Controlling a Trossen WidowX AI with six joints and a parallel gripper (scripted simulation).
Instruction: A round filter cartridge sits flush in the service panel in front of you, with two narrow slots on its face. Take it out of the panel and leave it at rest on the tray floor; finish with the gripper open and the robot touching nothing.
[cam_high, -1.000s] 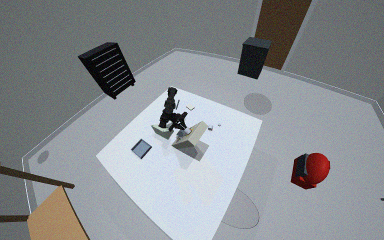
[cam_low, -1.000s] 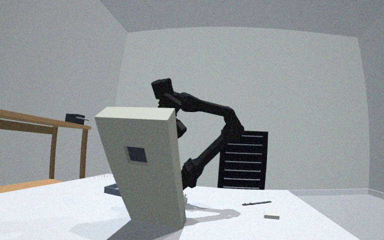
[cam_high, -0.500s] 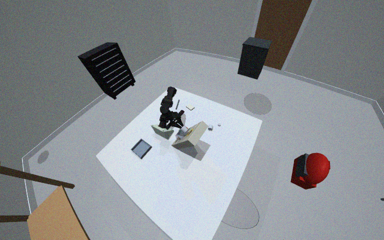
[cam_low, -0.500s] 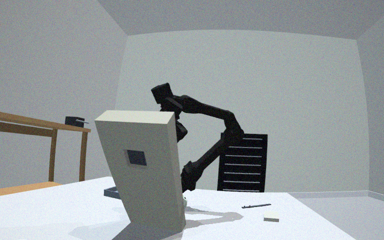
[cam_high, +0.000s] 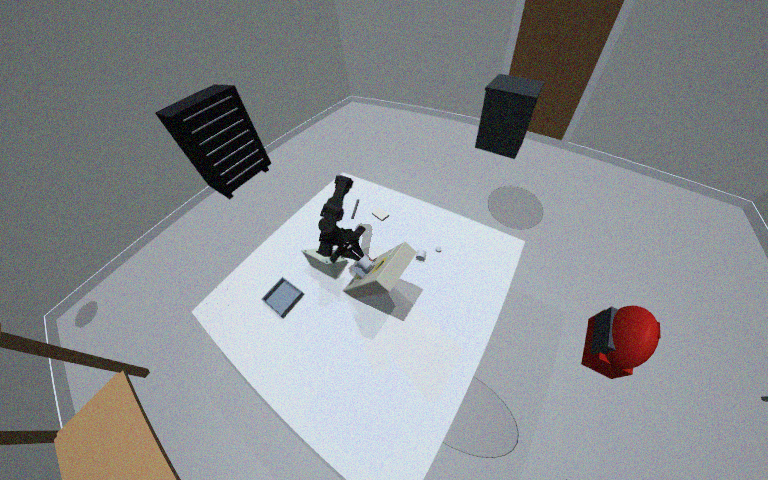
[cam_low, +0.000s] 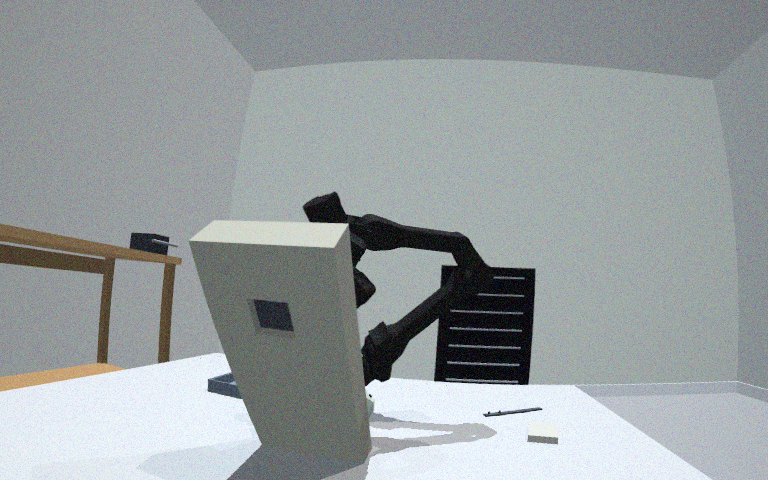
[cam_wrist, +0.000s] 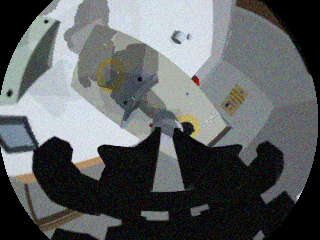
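The round filter cartridge is 1 cm below my gripper tip and 1 cm ahead of it. Also, from my gripper tip: grey tray (34 cm behind, 28 cm to the right, 24 cm below); small pale block (42 cm to the left, 25 cm below, 24 cm behind).
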